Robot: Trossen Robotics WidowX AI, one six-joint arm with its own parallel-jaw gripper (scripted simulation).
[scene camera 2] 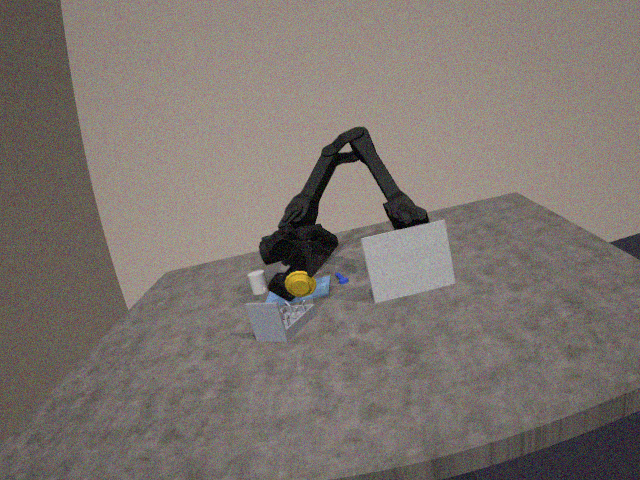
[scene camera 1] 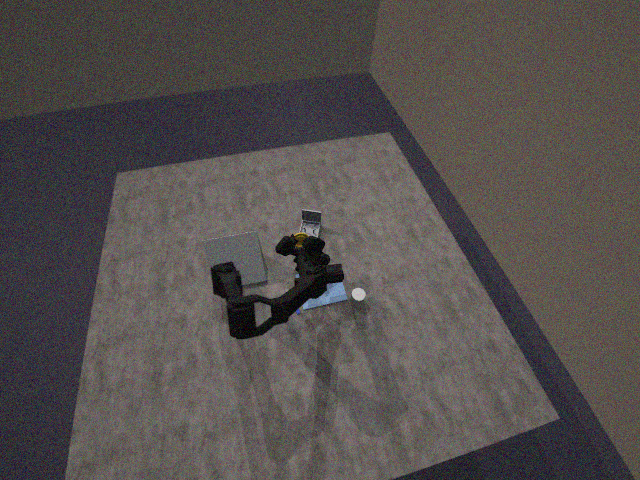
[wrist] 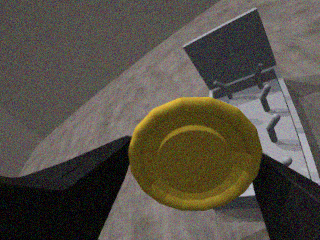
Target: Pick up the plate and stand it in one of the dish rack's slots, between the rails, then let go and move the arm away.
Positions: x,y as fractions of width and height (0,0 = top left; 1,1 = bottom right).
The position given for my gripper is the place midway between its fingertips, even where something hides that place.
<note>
My gripper (scene camera 2: 0.47,0.60) carries a yellow plate (wrist: 0.60,0.64). Also in view: a grey dish rack (scene camera 2: 0.42,0.67).
My gripper shows as well in scene camera 1 (scene camera 1: 0.47,0.50) and in the wrist view (wrist: 0.60,0.64).
</note>
